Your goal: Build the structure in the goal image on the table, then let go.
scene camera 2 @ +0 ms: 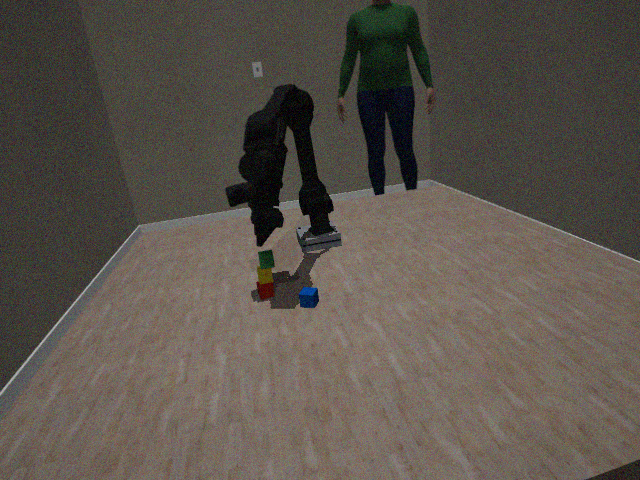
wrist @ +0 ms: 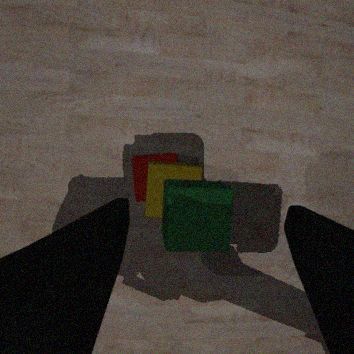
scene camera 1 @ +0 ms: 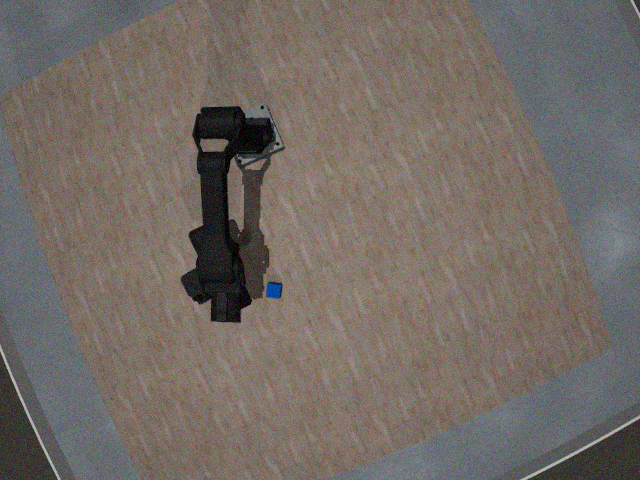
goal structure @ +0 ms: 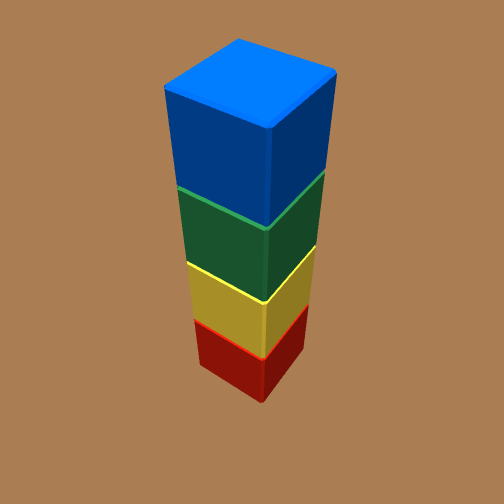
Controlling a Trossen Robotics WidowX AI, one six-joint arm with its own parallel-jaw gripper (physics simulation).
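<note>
A red cube [scene camera 2: 265, 290] [wrist: 141, 178] stands on the table. A yellow cube [scene camera 2: 264, 274] [wrist: 154, 190] sits on it, and a green cube [scene camera 2: 266, 258] [wrist: 198, 219] sits on the yellow one, making an upright stack of three. A blue cube [scene camera 1: 273, 290] [scene camera 2: 309, 297] lies apart on the table, to the right of the stack. My gripper [scene camera 2: 261, 244] [wrist: 208, 213] is open and empty, a little above the green cube, with its fingertips apart on either side in the wrist view. The arm hides the stack in scene camera 1.
The arm's grey base plate [scene camera 1: 279, 146] [scene camera 2: 323, 241] is on the table [scene camera 1: 403, 232] behind the stack. A person [scene camera 2: 385, 51] in a green top stands at the back near the wall. The arm's shadow falls around the stack.
</note>
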